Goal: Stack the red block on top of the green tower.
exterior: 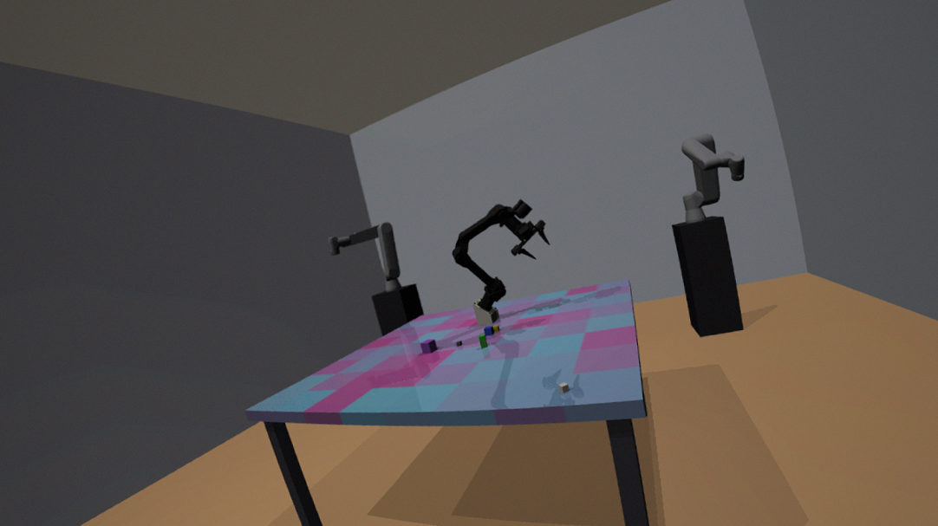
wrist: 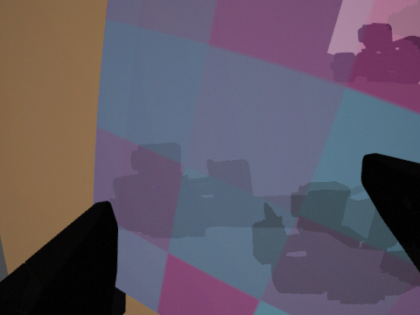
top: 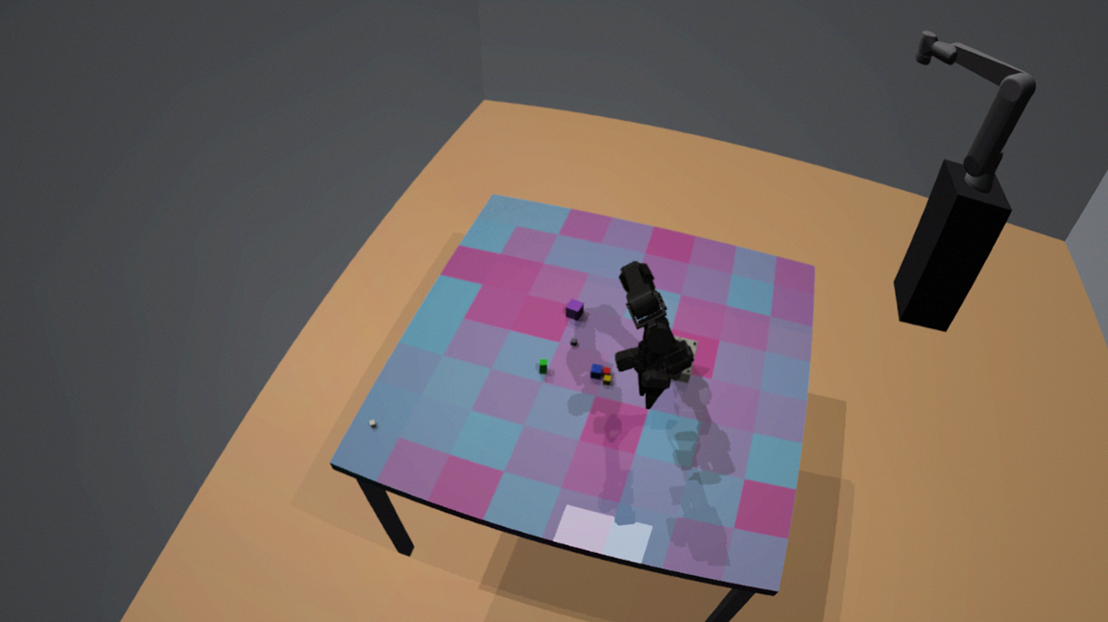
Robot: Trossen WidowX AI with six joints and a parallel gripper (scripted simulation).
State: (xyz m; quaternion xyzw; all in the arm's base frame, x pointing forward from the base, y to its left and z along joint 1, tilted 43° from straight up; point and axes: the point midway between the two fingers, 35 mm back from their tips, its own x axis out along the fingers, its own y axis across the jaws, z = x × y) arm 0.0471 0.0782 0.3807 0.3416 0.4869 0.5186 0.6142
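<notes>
My gripper tip is now 130 mm short of the small yellow block, 240 mm to the left of it and 260 mm above it. From my gripper tip the other things lie so: tiny dark cube 260 mm ahead, 360 mm to the right, 260 mm below; then blue block 170 mm ahead, 260 mm to the right, 260 mm below; then red block 140 mm ahead, 270 mm to the right, 260 mm below.
</notes>
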